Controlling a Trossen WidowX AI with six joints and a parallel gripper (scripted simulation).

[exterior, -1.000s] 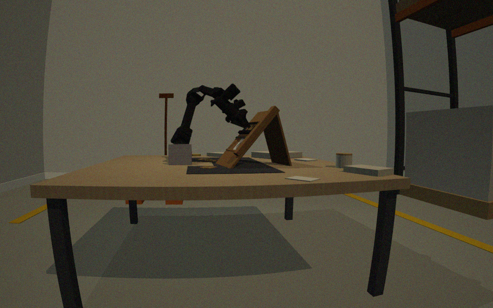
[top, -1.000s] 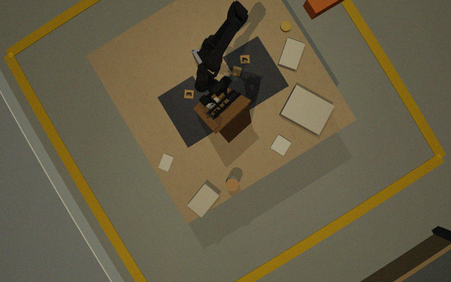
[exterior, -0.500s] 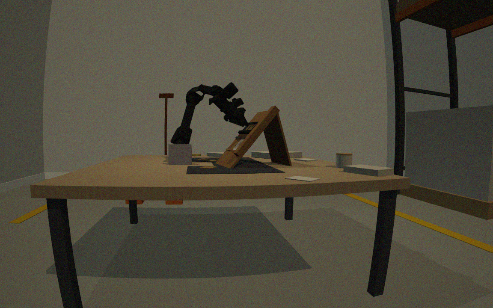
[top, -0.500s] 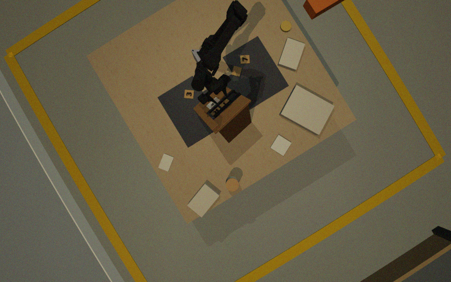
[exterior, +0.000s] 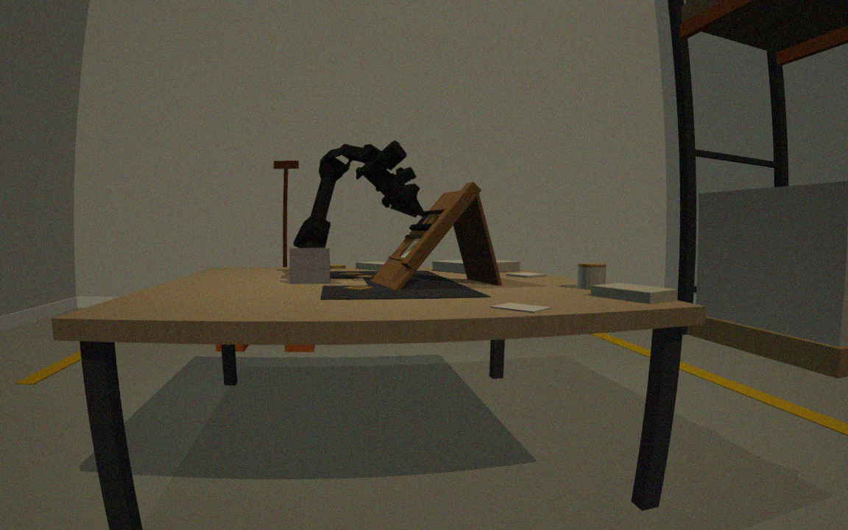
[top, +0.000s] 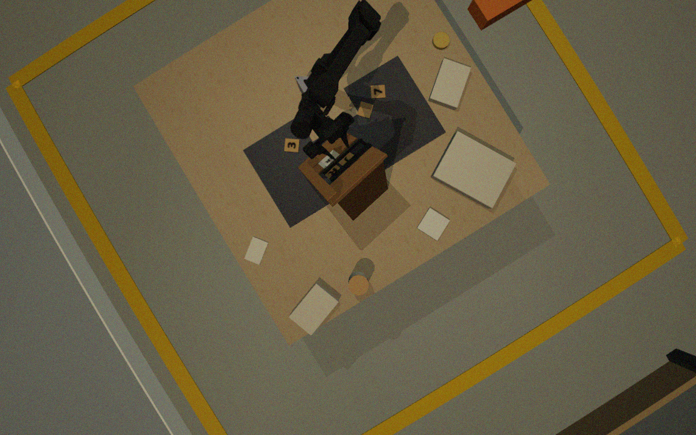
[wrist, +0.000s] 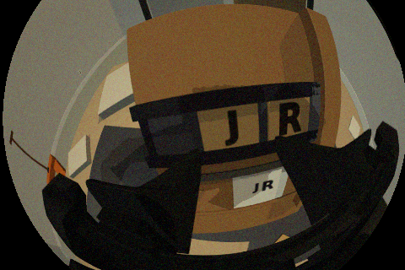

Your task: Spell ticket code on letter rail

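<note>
The j tile is 20 mm ahead of my gripper tip, 10 mm to the left of it and 10 mm below it. The rest, counted from my gripper tip: white box (300 mm ahead, 450 mm to the left, 180 mm below); white ticket (20 mm behind, 40 mm to the right, 90 mm below); dark mat (120 mm behind, 60 mm to the left, 190 mm below).
</note>
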